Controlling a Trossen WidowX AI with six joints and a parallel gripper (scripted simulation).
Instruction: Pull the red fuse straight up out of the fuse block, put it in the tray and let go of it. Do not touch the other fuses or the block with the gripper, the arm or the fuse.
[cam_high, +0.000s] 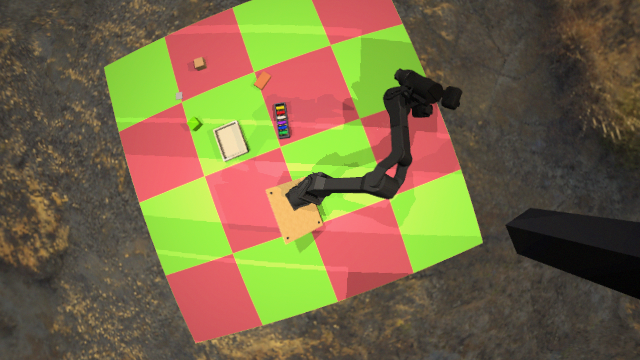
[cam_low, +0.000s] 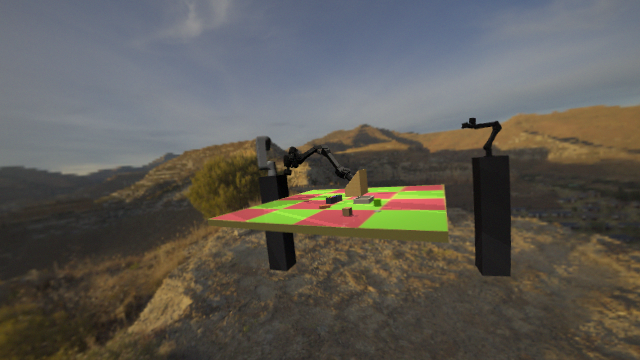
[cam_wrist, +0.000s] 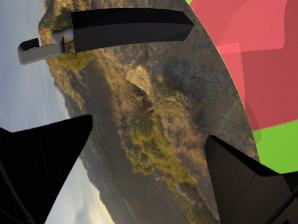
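My gripper tip is now 48 cm to the right of the yellow fuse, 29 cm short of it and 22 cm above it. Also, from my gripper tip: blue fuse (51 cm to the left, 22 cm below, 22 cm ahead); green fuse (52 cm to the left, 22 cm below, 20 cm ahead); purple fuse (50 cm to the left, 23 cm ahead, 22 cm below).
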